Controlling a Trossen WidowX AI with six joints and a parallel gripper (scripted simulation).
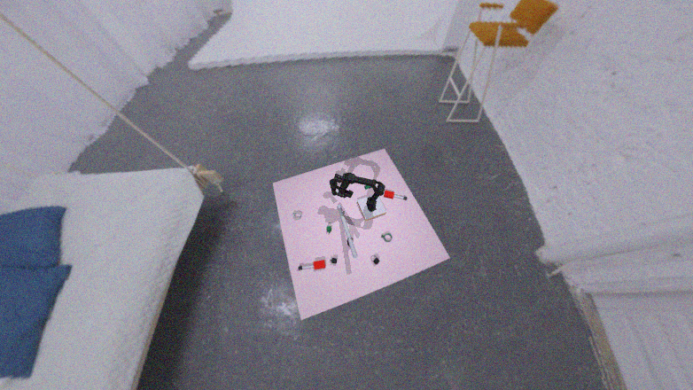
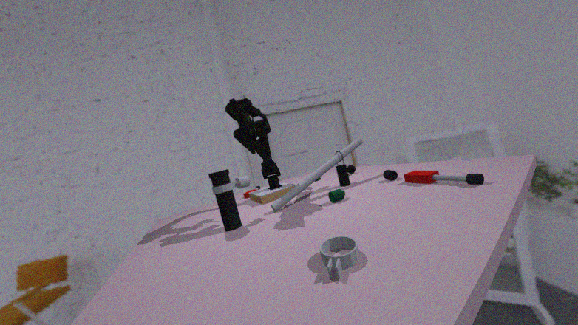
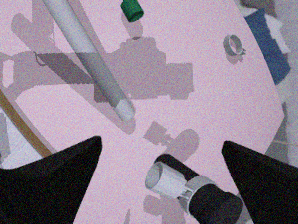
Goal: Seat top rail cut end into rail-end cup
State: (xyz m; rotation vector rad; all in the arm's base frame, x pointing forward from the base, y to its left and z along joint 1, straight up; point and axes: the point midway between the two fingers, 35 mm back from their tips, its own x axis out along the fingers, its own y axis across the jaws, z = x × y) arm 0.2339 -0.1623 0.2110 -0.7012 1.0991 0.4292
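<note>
Right now the grey rail-end cup is 30 mm behind my gripper tip, 100 mm to the right of it and 80 mm below it. Round my gripper tip: green piece (190 mm ahead, 180 mm to the left, 200 mm below).
</note>
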